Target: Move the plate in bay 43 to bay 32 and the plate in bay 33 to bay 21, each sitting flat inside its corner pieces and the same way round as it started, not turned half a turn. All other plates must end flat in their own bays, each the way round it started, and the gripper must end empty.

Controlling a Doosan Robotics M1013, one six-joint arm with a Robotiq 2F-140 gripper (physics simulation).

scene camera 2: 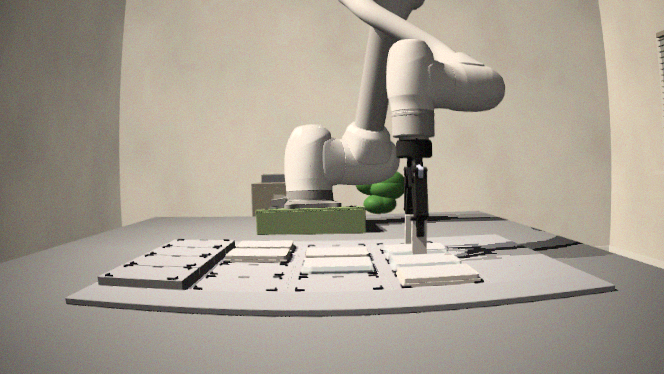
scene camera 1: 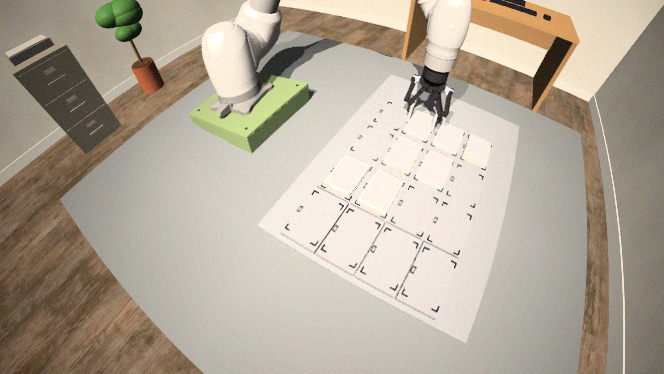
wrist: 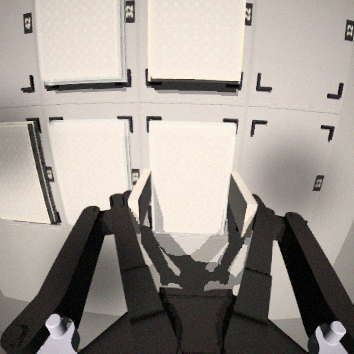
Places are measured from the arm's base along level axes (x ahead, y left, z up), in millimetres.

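Pixels of known places: gripper, between the fingertips: [scene camera 2: 415,249] [scene camera 1: 420,124] [wrist: 189,182]; arm's base, origin of its link: [scene camera 2: 309,207] [scene camera 1: 241,97].
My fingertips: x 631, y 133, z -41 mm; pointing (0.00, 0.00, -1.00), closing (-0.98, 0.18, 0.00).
Ahead of a thing's pixels: the offset from my fingertips to its top centre. "*": to the spot under its first point.
My gripper [scene camera 1: 424,116] [scene camera 2: 414,245] [wrist: 189,182] is shut on a pale plate @(1 mm left, 0 mm ahead, 6 mm up) [scene camera 1: 419,129] [scene camera 2: 396,247] [wrist: 192,150], a finger pad at each long side. That plate looks flat inside the corner pieces of bay 21, beyond the plate of bay 31 in scene camera 2; the fingers hide part of its sides. Another pale plate @(181 mm right, 76 mm ahead, 3 mm up) [scene camera 1: 434,170] [scene camera 2: 337,265] [wrist: 82,40] lies flat in bay 32, beside its number label @(* 171 mm right, 29 mm ahead, 11 mm down) [wrist: 130,12] in the wrist view. In scene camera 1, bays 33 and 43 show corner marks and no plate.
Plates lie in bay 31 @(* 35 mm right, 99 mm ahead, 3 mm up) [scene camera 1: 447,138] [wrist: 90,165], bay 41 @(* 49 mm right, 205 mm ahead, 3 mm up) [scene camera 1: 476,150] [scene camera 2: 437,274] [wrist: 22,175] and bay 22 @(* 168 mm right, 27 mm back, 3 mm up) [scene camera 1: 404,154] [wrist: 195,40]. Two plates @(303 mm right, 165 mm back, 3 mm up) [scene camera 1: 346,176] @(323 mm right, 60 mm back, 3 mm up) [scene camera 1: 380,192] lie near the raised bay row @(* 519 mm right, 173 mm ahead, 6 mm down) [scene camera 2: 145,284]. The arm stands on a green base [scene camera 1: 280,107] [scene camera 2: 310,222].
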